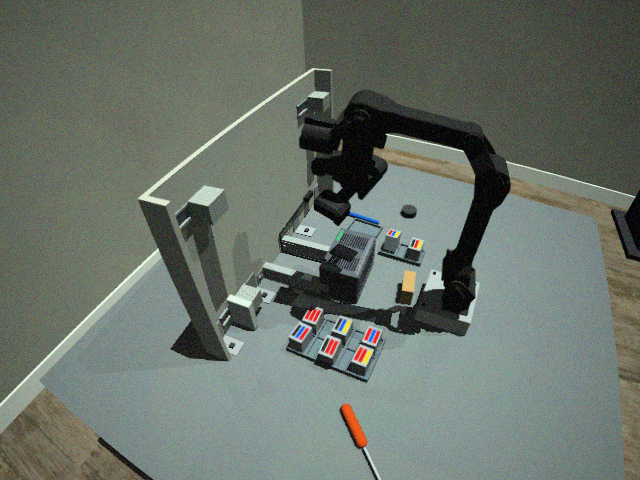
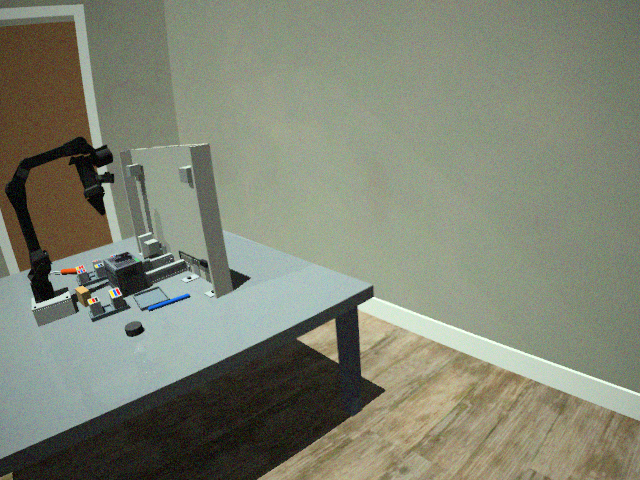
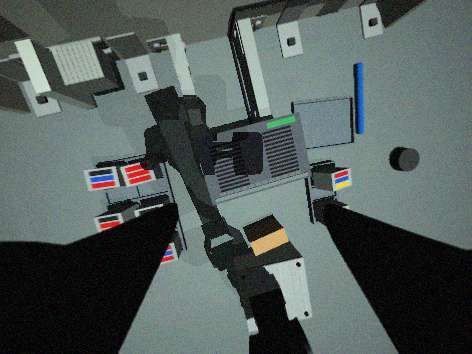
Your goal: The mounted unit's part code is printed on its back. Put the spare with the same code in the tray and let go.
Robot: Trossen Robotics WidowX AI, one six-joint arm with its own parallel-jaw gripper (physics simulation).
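Pixels of known places: gripper, between the fingertips: (image 1: 349, 211) (image 2: 103, 214) (image 3: 250, 210); arm's base, origin of its link: (image 1: 456, 302) (image 2: 44, 298) (image 3: 268, 306).
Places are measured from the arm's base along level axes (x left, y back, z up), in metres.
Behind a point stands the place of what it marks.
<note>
The mounted unit (image 1: 362, 267) {x 0.007, y -0.243, z 0.044 m} (image 2: 125, 273) {x -0.114, y -0.278, z 0.023 m} (image 3: 283, 150) {x -0.078, y -0.295, z 0.045 m} is a dark vented box with a green label; its back code does not show. The flat, dark-rimmed tray (image 1: 364, 227) {x -0.250, y -0.315, z -0.052 m} (image 2: 150, 298) {x -0.208, y -0.314, z -0.052 m} (image 3: 325, 122) {x -0.214, y -0.319, z -0.052 m} lies beside it, with no spare in it. Several striped spares stand in one rack (image 1: 309, 354) {x 0.229, y -0.292, z -0.047 m}, including a red-striped spare (image 1: 312, 316) {x 0.156, y -0.314, z -0.002 m} (image 3: 138, 174) {x 0.151, y -0.314, z -0.002 m} and a blue-and-yellow one (image 1: 342, 326) {x 0.157, y -0.239, z -0.002 m}. A second rack (image 1: 400, 254) {x -0.165, y -0.178, z -0.047 m} bears a red-blue-yellow spare (image 1: 392, 240) {x -0.166, y -0.207, z -0.002 m} (image 2: 115, 298) {x -0.214, y -0.202, z -0.007 m} (image 3: 341, 179) {x -0.191, y -0.211, z 0.003 m} and a spare with red and yellow (image 1: 415, 248) {x -0.155, y -0.138, z -0.001 m} (image 2: 95, 305) {x -0.200, y -0.138, z -0.010 m}. My gripper (image 1: 338, 219) {x 0.011, y -0.280, z 0.209 m} (image 2: 102, 211) {x 0.011, y -0.280, z 0.209 m} (image 3: 250, 210) {x 0.011, y -0.280, z 0.209 m} is open and empty, high above the table.
A tall framed panel (image 1: 180, 268) (image 2: 211, 222) stands behind the unit. A blue rod (image 1: 363, 218) {x -0.285, y -0.330, z -0.046 m} (image 2: 169, 302) {x -0.298, y -0.346, z -0.048 m} (image 3: 359, 98) {x -0.288, y -0.348, z -0.045 m} lies beside the tray. A dark puck (image 1: 408, 211) {x -0.360, y -0.199, z -0.035 m} (image 2: 134, 328) {x -0.393, y -0.196, z -0.035 m} (image 3: 406, 159) {x -0.368, y -0.200, z -0.035 m}, a tan block (image 1: 408, 284) {x -0.022, y -0.127, z -0.005 m} (image 2: 82, 295) {x -0.070, y -0.121, z -0.013 m} (image 3: 270, 241) {x -0.036, y -0.129, z -0.005 m} and an orange-handled screwdriver (image 1: 354, 426) {x 0.359, y -0.137, z -0.033 m} (image 2: 68, 271) {x 0.345, y -0.133, z -0.041 m} are on the table.
</note>
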